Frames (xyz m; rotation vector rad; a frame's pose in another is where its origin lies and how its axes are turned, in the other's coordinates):
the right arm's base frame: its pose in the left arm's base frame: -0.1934 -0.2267 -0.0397 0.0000 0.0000 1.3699
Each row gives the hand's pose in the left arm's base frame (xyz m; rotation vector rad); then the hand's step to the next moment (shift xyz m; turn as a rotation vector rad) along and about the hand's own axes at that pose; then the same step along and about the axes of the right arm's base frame.
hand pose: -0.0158 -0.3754 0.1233 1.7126 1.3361 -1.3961
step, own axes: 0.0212 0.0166 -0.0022 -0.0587 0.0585 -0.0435
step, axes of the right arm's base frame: 0.0064 -0.0144 -0.0219 0.0114 -0.0720 0.0587
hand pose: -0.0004 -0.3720 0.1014 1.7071 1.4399 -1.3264
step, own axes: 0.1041 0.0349 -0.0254 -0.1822 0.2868 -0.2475
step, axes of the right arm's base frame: 0.0609 -0.0240 -0.0917 0.1286 -0.3439 0.2047
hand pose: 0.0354 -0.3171 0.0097 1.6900 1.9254 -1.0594
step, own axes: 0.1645 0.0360 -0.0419 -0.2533 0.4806 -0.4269
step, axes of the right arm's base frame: 0.1412 0.0211 -0.0986 0.2571 -0.5589 0.3144
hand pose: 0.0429 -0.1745 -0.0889 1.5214 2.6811 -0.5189
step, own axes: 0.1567 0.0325 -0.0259 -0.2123 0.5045 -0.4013
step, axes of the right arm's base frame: 0.1399 0.0810 -0.0119 0.2932 -0.5461 0.2764
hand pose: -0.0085 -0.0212 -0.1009 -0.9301 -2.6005 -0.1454
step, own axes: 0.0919 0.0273 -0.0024 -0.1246 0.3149 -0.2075
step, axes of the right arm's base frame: 0.0640 0.0615 0.0363 0.1930 -0.3194 0.1358
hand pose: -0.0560 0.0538 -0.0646 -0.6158 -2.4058 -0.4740
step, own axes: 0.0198 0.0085 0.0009 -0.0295 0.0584 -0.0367
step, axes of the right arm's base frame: 0.0114 0.0125 0.0134 0.0354 -0.0631 0.0198
